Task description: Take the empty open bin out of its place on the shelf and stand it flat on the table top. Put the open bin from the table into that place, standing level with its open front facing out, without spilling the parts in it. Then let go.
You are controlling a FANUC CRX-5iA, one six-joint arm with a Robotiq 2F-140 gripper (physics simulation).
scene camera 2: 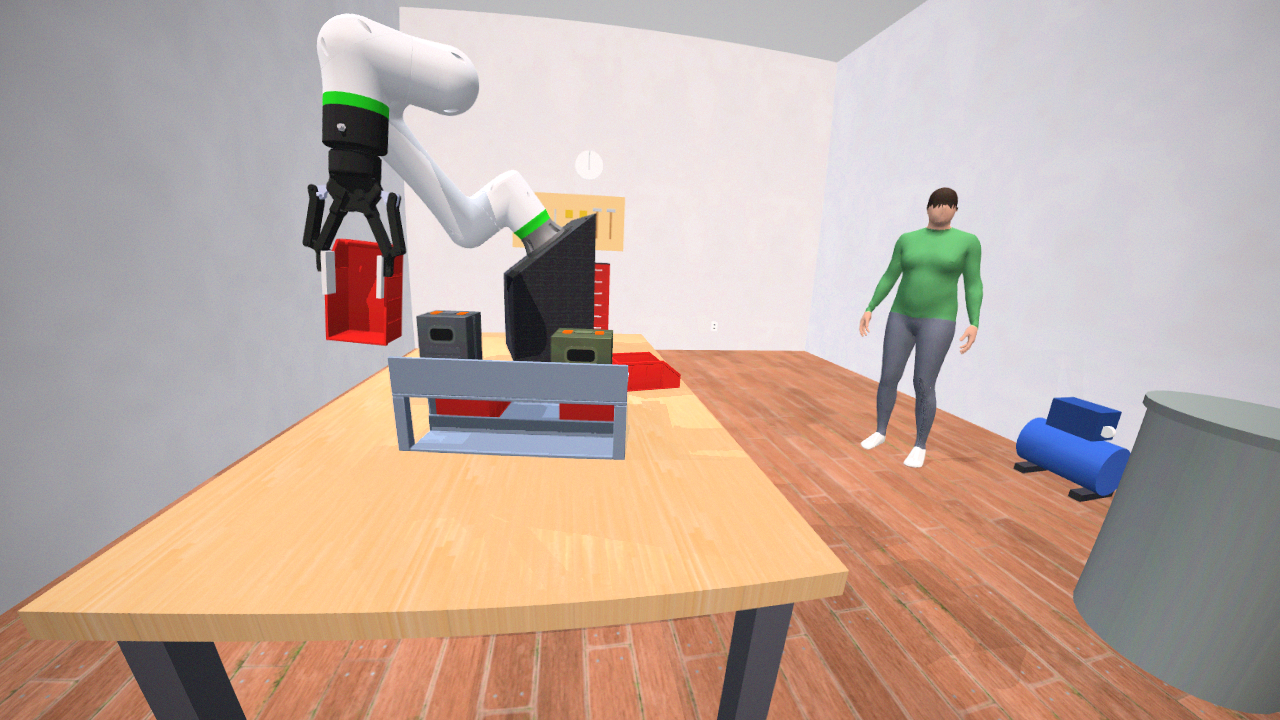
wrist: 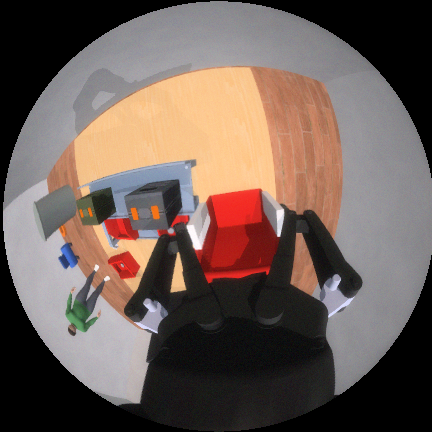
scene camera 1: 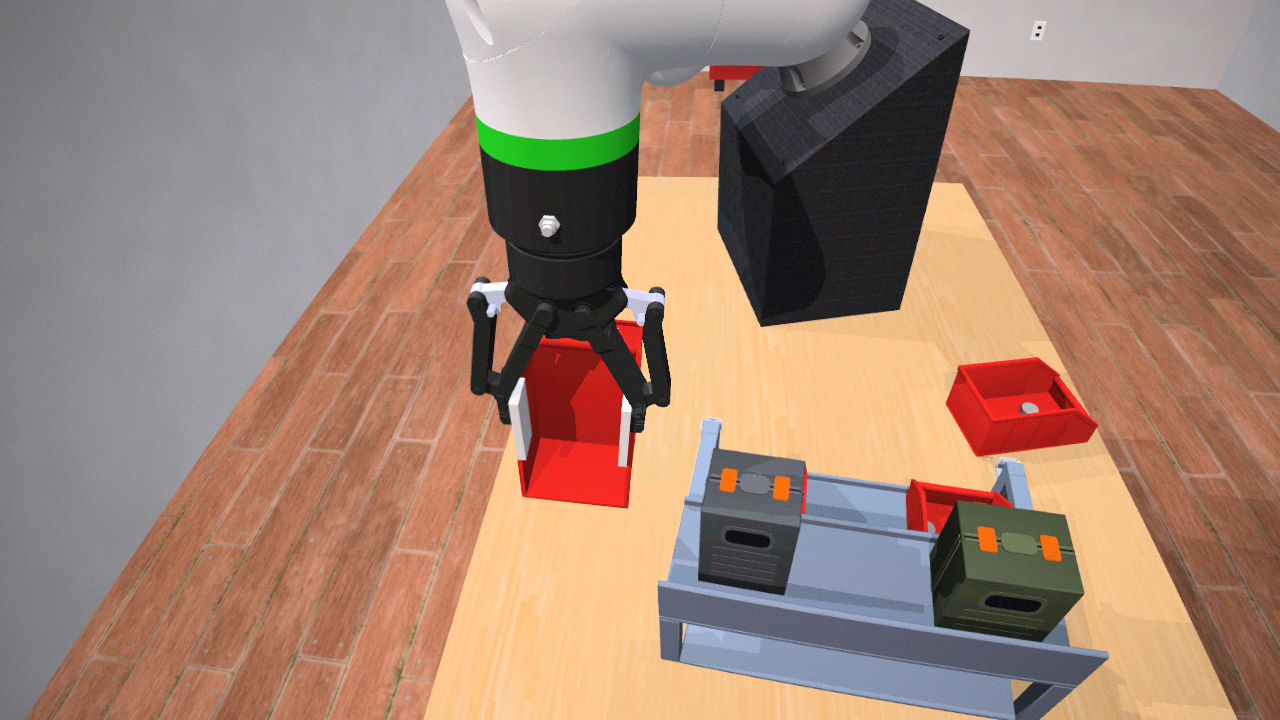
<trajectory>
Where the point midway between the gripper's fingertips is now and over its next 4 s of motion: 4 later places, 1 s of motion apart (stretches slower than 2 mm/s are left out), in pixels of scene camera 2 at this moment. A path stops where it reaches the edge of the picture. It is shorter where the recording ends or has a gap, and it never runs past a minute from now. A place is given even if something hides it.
My gripper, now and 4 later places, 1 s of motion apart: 355, 295; 361, 290; 376, 315; 412, 337; 445, 347
</trajectory>
